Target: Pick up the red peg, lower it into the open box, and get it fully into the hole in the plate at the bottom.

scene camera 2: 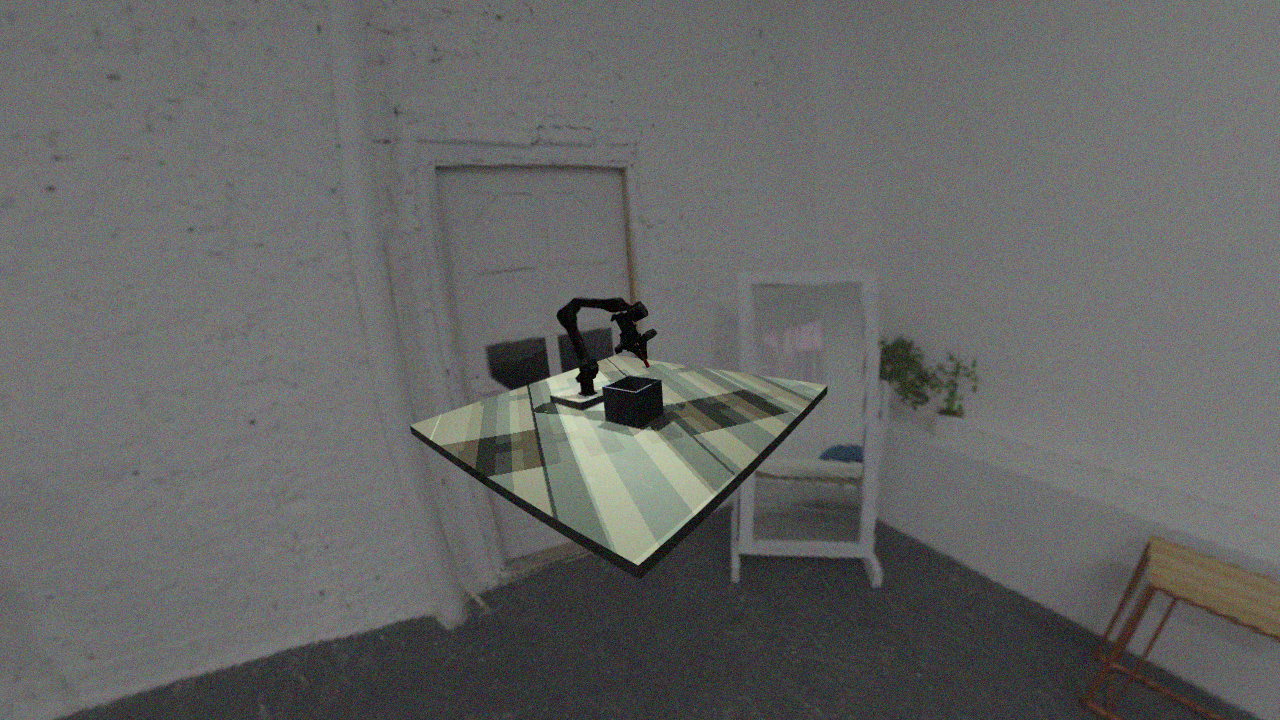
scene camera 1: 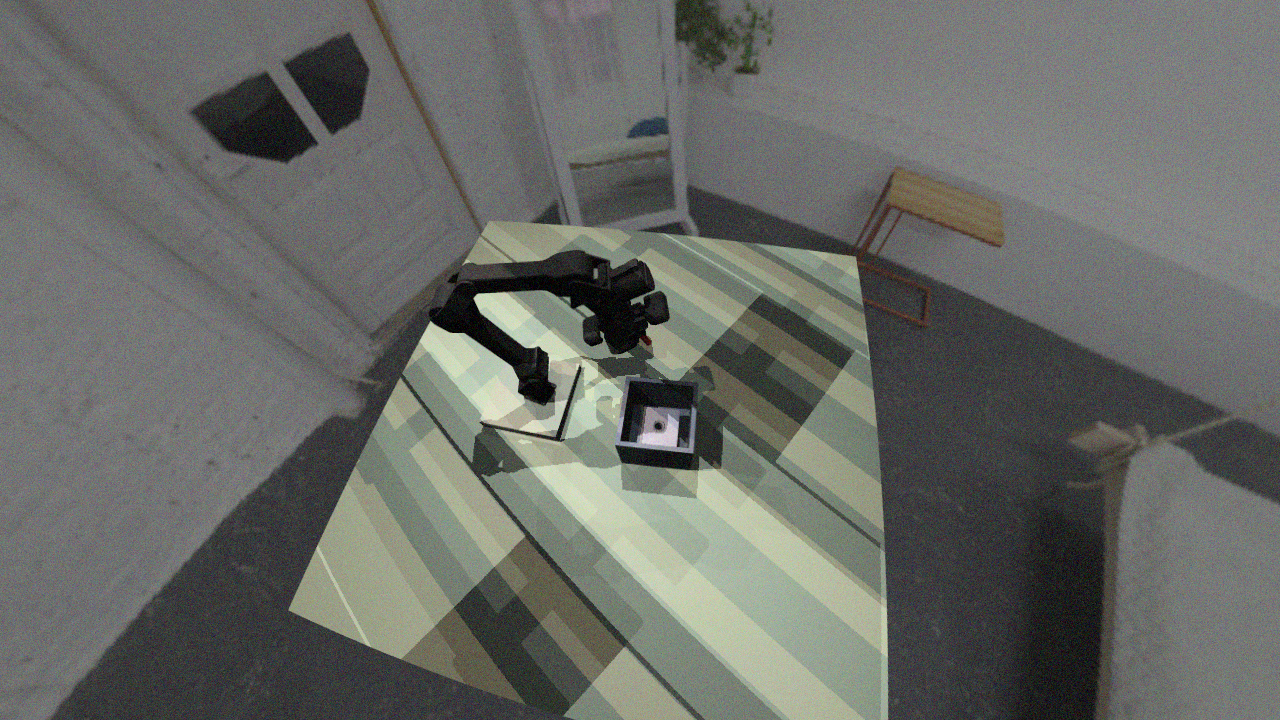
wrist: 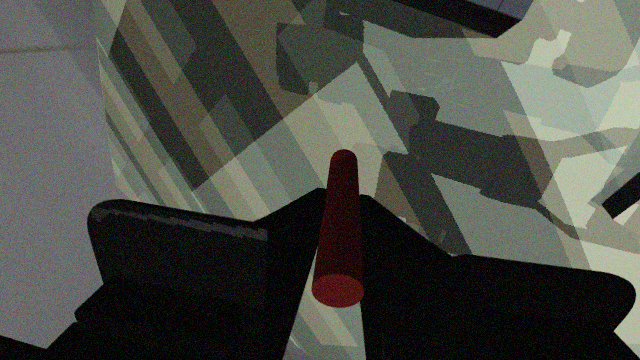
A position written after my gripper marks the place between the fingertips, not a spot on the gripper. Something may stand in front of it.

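Observation:
You'd see my gripper (scene camera 1: 642, 334) here, and it shows in scene camera 2 (scene camera 2: 645, 359) and in the wrist view (wrist: 341, 201) too. There's a dark box (scene camera 1: 668, 394), which you can also find in scene camera 2 (scene camera 2: 632, 401). And I see a pale plate (scene camera 1: 658, 426), but scene camera 2 misses the plate, hidden by the dark box, and in the wrist view the plate is out of frame.

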